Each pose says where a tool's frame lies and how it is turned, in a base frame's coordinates. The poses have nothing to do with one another.
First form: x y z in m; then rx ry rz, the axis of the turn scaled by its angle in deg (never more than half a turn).
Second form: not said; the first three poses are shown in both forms.
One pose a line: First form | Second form
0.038, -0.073, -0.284, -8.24, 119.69, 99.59 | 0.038, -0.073, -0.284, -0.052, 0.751, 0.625, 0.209
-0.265, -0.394, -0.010, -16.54, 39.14, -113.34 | -0.265, -0.394, -0.010, -0.119, 0.281, -0.815, 0.492
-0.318, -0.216, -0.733, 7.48, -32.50, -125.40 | -0.318, -0.216, -0.733, 0.052, -0.227, -0.875, 0.425
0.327, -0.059, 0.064, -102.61, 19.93, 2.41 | 0.327, -0.059, 0.064, -0.776, 0.151, 0.018, 0.612
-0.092, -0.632, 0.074, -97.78, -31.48, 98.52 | -0.092, -0.632, 0.074, -0.650, -0.209, 0.655, 0.323
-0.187, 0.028, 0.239, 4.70, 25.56, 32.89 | -0.187, 0.028, 0.239, 0.040, 0.218, 0.281, 0.934
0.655, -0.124, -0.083, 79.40, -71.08, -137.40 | 0.655, -0.124, -0.083, 0.456, -0.408, -0.789, 0.053
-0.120, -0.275, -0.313, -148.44, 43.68, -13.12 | -0.120, -0.275, -0.313, -0.934, 0.275, -0.083, 0.214
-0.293, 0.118, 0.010, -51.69, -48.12, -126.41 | -0.293, 0.118, 0.010, -0.340, -0.317, -0.832, 0.302
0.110, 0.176, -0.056, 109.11, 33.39, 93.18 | 0.110, 0.176, -0.056, 0.711, 0.217, 0.607, 0.281
